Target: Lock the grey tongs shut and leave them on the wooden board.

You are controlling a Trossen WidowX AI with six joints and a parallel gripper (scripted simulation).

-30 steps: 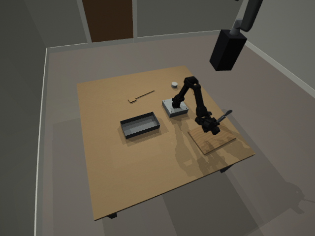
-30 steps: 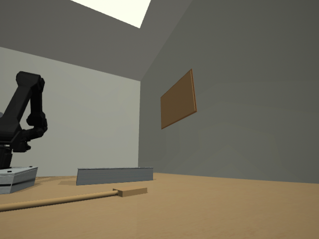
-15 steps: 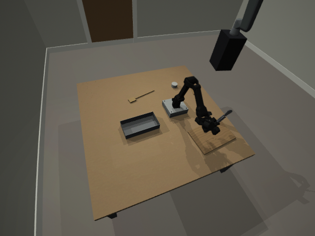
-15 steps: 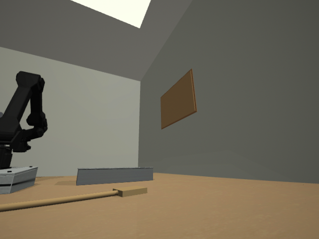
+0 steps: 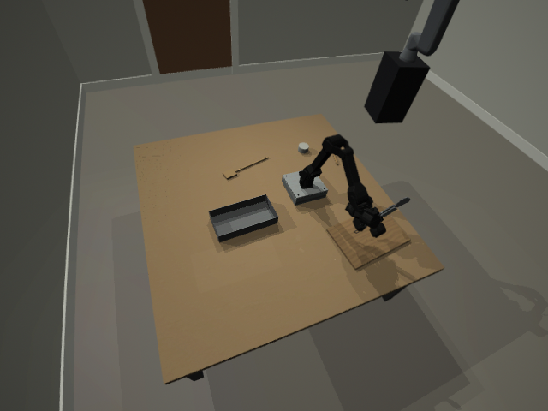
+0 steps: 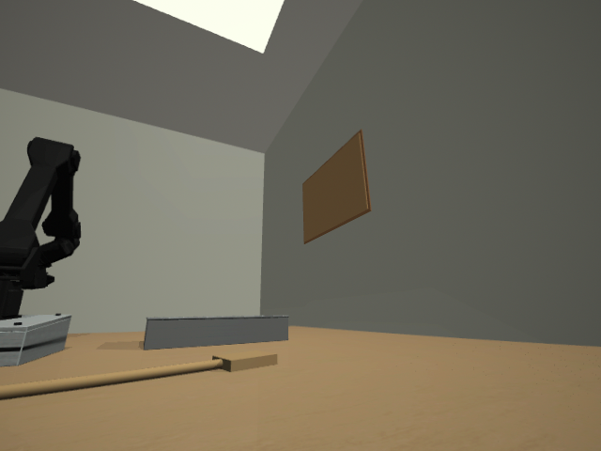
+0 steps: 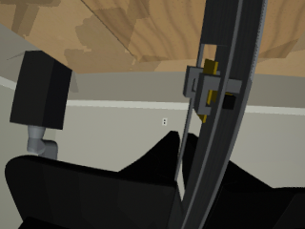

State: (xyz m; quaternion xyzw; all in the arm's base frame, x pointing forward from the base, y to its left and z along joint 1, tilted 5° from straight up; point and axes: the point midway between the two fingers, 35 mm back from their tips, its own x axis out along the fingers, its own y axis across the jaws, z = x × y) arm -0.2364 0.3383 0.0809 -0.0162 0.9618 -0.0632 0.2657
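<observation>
My gripper tip is now 1 cm short of the wooden board, 1 cm to the left of it and 14 cm above it. Also, from my gripper tip: small white cylinder: 19 cm ahead, 67 cm to the right, 13 cm below; roasting tin: 62 cm ahead, 17 cm to the right, 12 cm below; red-tipped brush: 64 cm to the right, 14 cm below.
</observation>
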